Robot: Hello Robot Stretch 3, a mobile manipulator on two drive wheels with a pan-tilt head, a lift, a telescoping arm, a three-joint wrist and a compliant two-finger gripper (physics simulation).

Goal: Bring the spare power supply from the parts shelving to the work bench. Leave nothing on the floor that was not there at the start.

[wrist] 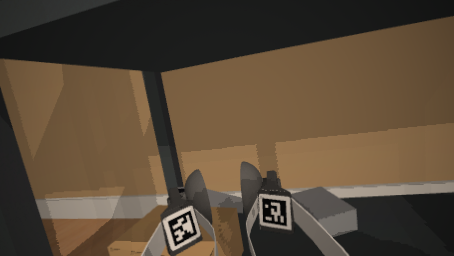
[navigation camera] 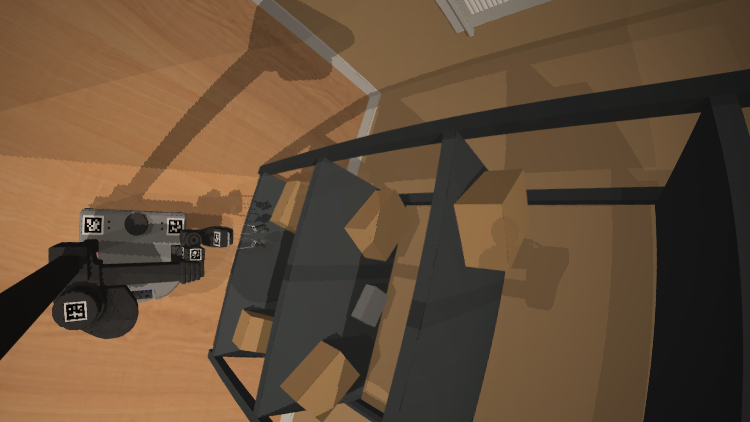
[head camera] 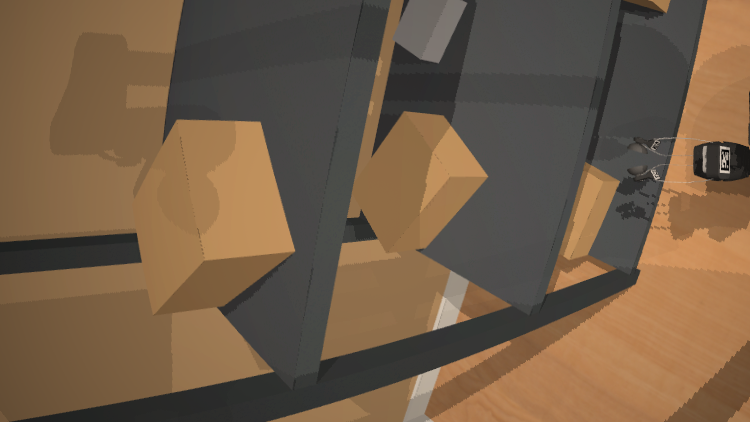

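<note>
A plain grey box (head camera: 430,31) (navigation camera: 369,305) (wrist: 327,212), the one grey item among brown boxes, sits on the middle shelf board of the parts shelving (head camera: 474,334) (navigation camera: 398,137) (wrist: 162,125). No label shows on it. My gripper (head camera: 637,159) (navigation camera: 260,236) (wrist: 223,183) is open, with a gap between the rubber fingertips and nothing held. In the head and navigation views, its fingertips overlap the shelving's front edge. In the wrist view, it faces into a shelf bay, and the grey box shows right of the fingers. The work bench does not show.
A brown box (head camera: 414,183) (navigation camera: 377,225) (wrist: 145,225) shows left of the fingers in the wrist view. Other brown boxes (head camera: 215,199) (navigation camera: 319,377) stand on the shelving. A dark board spans the top of the wrist view. The robot base (navigation camera: 120,246) is on the wooden floor in front.
</note>
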